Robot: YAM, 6 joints.
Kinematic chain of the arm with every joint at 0, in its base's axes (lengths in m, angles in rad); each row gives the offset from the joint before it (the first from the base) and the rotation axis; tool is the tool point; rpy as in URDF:
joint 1: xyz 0 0 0.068 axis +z
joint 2: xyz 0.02 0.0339 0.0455 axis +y
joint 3: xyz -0.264 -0.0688 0 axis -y
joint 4: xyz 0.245 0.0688 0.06 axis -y
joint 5: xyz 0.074 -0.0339 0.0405 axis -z
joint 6: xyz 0.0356 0 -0.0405 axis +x
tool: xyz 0 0 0 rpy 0 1.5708 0
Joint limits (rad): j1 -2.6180..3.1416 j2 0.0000..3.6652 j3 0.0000..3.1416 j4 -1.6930..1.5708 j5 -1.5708..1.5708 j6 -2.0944..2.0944
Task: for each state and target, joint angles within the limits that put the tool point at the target. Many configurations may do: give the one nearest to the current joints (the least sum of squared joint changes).
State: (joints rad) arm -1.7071 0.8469 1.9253 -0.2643 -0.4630 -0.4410
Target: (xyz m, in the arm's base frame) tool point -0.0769 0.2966 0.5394
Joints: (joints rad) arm -1.2675 0.3338 2.0419 -0.2922 -0.4406 -0.4410
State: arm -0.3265 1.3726 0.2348 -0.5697 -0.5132 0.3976
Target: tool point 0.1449 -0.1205 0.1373
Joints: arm -0.7754 1.2560 0.4941 -0.5136 -0.4468 0.3976
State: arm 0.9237 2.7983 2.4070 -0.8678 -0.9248 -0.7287
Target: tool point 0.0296 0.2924 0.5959
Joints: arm 1.3666 1.8789 2.8037 -0.9347 -1.0181 -0.7287
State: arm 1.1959 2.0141 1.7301 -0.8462 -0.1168 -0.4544
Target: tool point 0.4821 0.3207 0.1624
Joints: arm 0.5829 2.5815 2.2578 -0.3730 -0.0666 -0.4544
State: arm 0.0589 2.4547 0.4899 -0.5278 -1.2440 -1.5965
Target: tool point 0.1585 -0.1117 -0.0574
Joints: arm -0.7836 2.5282 0.7470 -0.4258 -1.1683 -1.5965
